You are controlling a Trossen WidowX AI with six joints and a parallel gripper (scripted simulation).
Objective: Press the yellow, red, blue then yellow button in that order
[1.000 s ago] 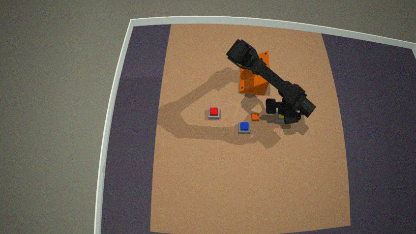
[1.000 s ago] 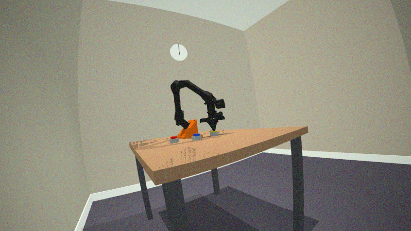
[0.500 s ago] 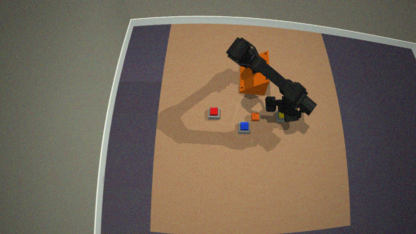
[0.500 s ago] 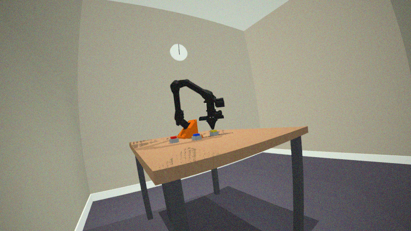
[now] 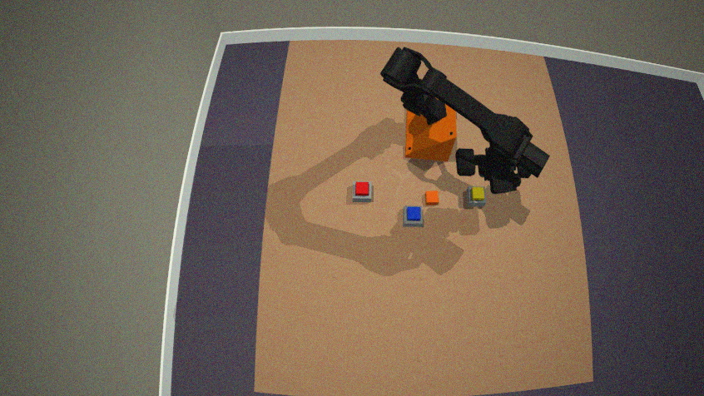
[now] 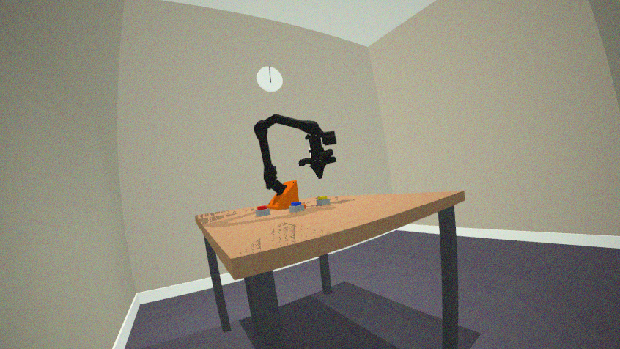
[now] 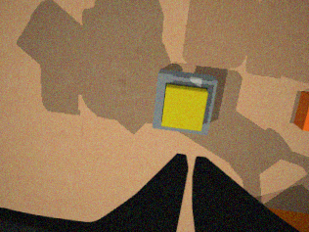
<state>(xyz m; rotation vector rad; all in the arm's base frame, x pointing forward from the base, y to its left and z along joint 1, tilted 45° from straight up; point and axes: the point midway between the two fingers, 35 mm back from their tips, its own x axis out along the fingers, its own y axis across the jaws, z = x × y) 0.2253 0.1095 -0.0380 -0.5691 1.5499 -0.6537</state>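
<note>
My gripper tip is now 20 mm past the red button, 310 mm to the left of it and 90 mm above it. The rest, counted from my gripper tip: yellow button 90 mm below; then blue button 50 mm ahead, 180 mm to the right, 90 mm below; then small orange block 120 mm to the right, 120 mm below.
</note>
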